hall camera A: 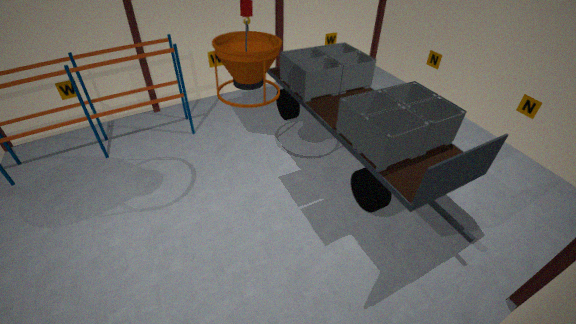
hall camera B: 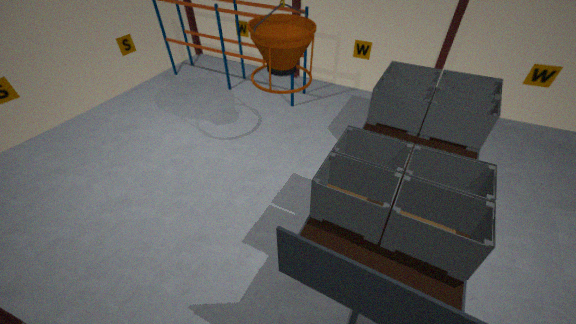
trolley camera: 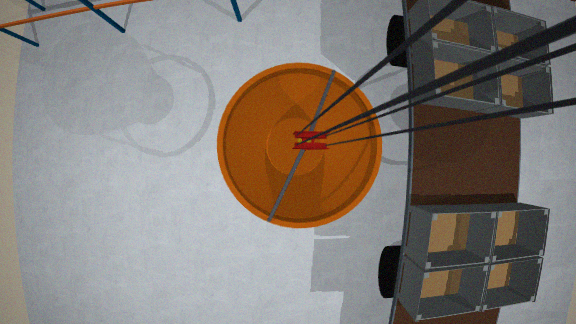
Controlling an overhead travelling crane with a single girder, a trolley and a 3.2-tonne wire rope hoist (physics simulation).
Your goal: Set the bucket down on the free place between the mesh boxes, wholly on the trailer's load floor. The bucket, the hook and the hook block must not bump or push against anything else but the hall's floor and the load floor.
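The orange cone-shaped bucket (hall camera A: 245, 65) (hall camera B: 282, 47) (trolley camera: 250, 150) hangs upright, clear of the hall floor, with its ring foot below it. The hook (hall camera A: 246, 21) (hall camera B: 282, 3) is shut on the bucket's bail, under the red hook block (hall camera A: 246, 7) (trolley camera: 311, 146). In the trolley view the bucket is left of the trailer, a strip of hall floor between them, level with the free place. The brown load floor (hall camera A: 325, 107) (trolley camera: 465, 155) shows between the far mesh boxes (hall camera A: 320, 75) (hall camera B: 400, 95) (trolley camera: 420, 65) and the near mesh boxes (hall camera A: 400, 120) (hall camera B: 350, 210) (trolley camera: 420, 235).
A blue and orange rack (hall camera A: 86, 111) (hall camera B: 223, 47) stands by the W wall, on the bucket's side away from the trailer. The trailer's grey end board (hall camera A: 460, 172) (hall camera B: 350, 277) rises beyond the near boxes. Trailer wheels (hall camera A: 370, 190) (trolley camera: 391, 272) stick out at the side.
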